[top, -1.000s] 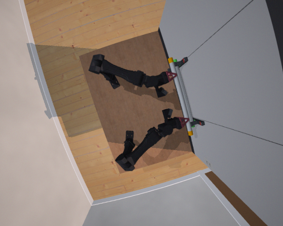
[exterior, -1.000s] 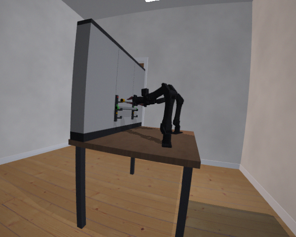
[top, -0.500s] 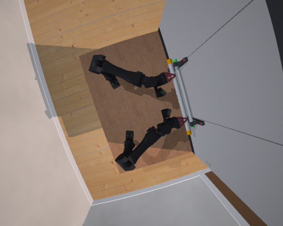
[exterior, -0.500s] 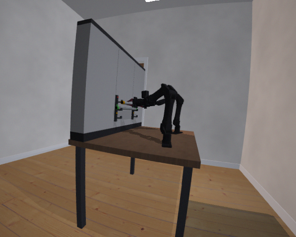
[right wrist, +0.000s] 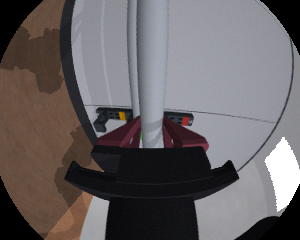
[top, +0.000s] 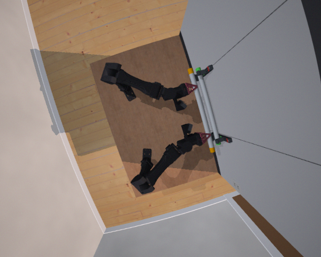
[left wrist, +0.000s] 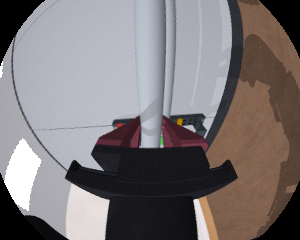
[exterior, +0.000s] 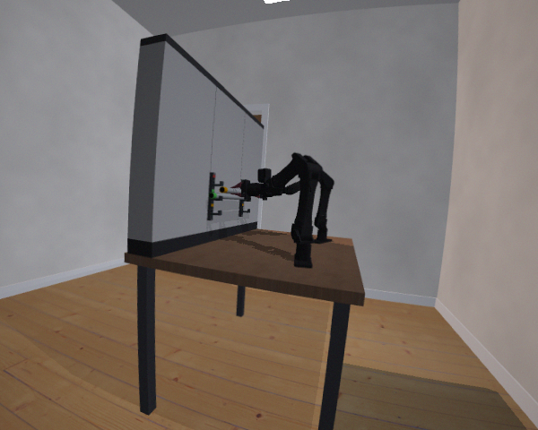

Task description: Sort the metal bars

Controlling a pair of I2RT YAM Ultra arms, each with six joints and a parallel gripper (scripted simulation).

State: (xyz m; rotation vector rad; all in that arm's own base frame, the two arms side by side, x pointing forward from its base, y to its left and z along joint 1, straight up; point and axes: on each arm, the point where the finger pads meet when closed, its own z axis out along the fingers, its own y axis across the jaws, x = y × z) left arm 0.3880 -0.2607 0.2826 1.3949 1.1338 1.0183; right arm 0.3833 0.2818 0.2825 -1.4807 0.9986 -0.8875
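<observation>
My left gripper is now 13 cm to the left of the green-ended bar, 7 cm short of it and 3 cm above it. The rest, counted from my left hand: metal bar 15 cm to the right, 1 cm ahead; then grey wall panel 17 cm ahead, 14 cm above, 12 cm to the right.
Right now my right hand is 150 mm to the right of the metal bar. Also, from my right hand: green-ended bar (50 mm ahead, 160 mm to the left, 30 mm below); then grey wall panel (150 mm ahead, 180 mm to the left, 140 mm above).
</observation>
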